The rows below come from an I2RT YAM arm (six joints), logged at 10 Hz.
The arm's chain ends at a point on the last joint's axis. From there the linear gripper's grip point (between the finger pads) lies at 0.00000 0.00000 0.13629 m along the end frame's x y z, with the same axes.
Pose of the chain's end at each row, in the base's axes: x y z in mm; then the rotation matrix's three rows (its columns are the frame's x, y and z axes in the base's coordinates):
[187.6 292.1 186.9], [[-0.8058 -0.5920 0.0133], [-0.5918 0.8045 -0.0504], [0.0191 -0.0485 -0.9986]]
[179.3 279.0 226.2], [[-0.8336 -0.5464 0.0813], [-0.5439 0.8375 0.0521], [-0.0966 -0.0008 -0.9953]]
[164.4 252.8 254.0], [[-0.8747 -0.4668 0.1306], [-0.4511 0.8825 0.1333], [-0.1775 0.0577 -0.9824]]
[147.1 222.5 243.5], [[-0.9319 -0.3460 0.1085], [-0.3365 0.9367 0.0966], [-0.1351 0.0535 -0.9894]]
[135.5 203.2 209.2], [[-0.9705 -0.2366 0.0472], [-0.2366 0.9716 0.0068], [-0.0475 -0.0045 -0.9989]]
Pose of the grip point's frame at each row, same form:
[189.4 285.2 50.8], [[-0.8058 -0.5920 0.0133], [-0.5918 0.8045 -0.0504], [0.0191 -0.0485 -0.9986]]
[190.4 286.1 90.6], [[-0.8336 -0.5464 0.0813], [-0.5439 0.8375 0.0521], [-0.0966 -0.0008 -0.9953]]
[182.2 271.0 120.1], [[-0.8747 -0.4668 0.1306], [-0.4511 0.8825 0.1333], [-0.1775 0.0577 -0.9824]]
[161.9 235.7 108.7], [[-0.9319 -0.3460 0.1085], [-0.3365 0.9367 0.0966], [-0.1351 0.0535 -0.9894]]
[141.9 204.1 73.1], [[-0.9705 -0.2366 0.0472], [-0.2366 0.9716 0.0068], [-0.0475 -0.0045 -0.9989]]

